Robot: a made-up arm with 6 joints.
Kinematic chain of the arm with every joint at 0, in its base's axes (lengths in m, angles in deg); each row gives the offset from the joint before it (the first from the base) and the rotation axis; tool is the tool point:
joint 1: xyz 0 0 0.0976 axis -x
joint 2: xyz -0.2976 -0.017 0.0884 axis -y
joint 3: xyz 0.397 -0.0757 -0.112 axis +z
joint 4: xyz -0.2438 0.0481 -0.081 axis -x
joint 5: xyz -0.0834 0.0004 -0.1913 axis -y
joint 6: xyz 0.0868 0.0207 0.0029 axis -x
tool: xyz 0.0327 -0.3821 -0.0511
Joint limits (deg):
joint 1: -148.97..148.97
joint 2: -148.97..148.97
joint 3: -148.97..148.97
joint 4: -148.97..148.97
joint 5: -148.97..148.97
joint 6: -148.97..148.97
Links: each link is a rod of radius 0.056 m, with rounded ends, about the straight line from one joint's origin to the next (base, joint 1, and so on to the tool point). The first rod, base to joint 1, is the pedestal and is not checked.
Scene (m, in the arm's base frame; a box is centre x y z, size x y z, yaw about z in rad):
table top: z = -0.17
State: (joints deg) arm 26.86 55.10 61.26 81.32 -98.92 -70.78
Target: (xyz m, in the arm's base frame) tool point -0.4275 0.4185 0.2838
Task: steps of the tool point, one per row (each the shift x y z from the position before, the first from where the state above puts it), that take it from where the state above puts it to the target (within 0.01 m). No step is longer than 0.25 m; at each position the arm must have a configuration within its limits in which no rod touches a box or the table.
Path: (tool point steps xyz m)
1: -0.0977 0.1740 0.1314
2: -0.0976 0.2171 0.0630
3: -0.0886 0.2323 -0.0218
4: -0.0704 0.2125 -0.1095
5: -0.0436 0.1575 -0.1833
6: -0.0106 0.0753 -0.2265

